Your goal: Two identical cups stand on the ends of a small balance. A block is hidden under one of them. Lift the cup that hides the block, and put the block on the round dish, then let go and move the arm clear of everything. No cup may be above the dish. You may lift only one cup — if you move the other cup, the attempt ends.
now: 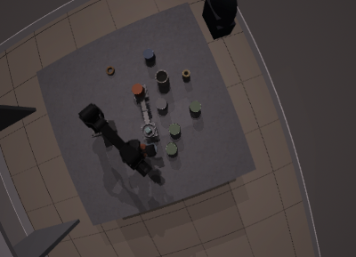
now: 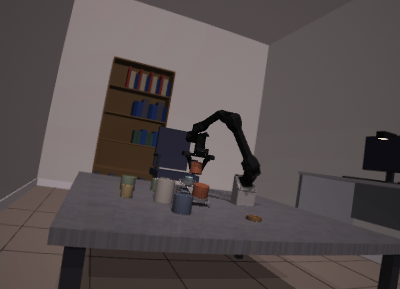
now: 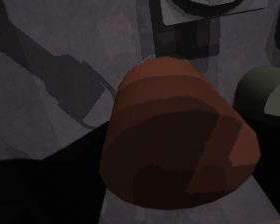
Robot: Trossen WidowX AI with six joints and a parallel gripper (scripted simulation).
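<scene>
Right now the teal block is 8 cm ahead of my gripper tip, 9 cm to the left of it and 5 cm below it. Also, from my gripper tip: balance (10 cm ahead, 21 cm to the left, 10 cm below); grey-blue round dish (1 cm ahead, 2 cm to the right, 14 cm below); orange cup (2 cm to the right, 1 cm above).
</scene>
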